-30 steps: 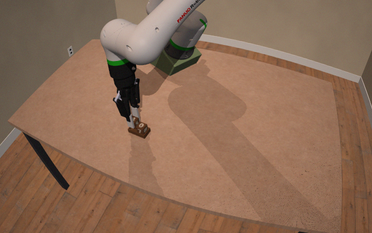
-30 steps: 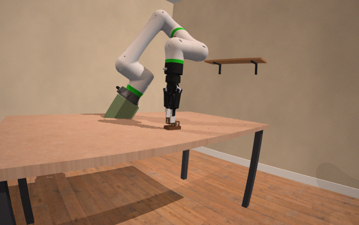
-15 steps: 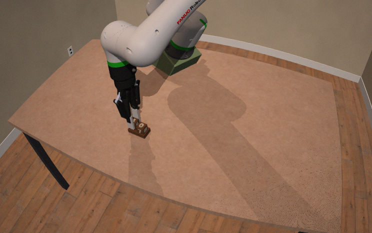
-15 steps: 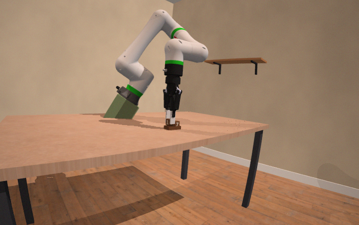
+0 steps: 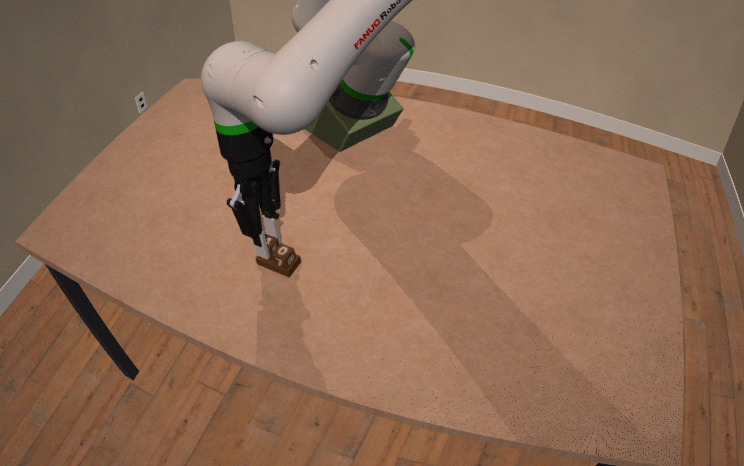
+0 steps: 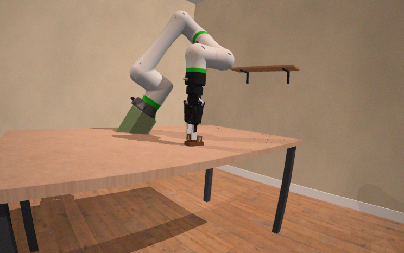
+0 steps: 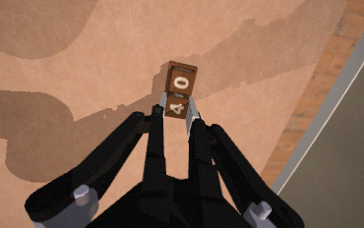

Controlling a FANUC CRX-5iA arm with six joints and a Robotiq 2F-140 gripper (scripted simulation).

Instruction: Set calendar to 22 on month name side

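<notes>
Right now the digit cube is 4 cm below my hand, 3 cm to the left of it and 1 cm ahead of it. The rest, counted from my hand: tray 5 cm below, 2 cm to the left.
</notes>
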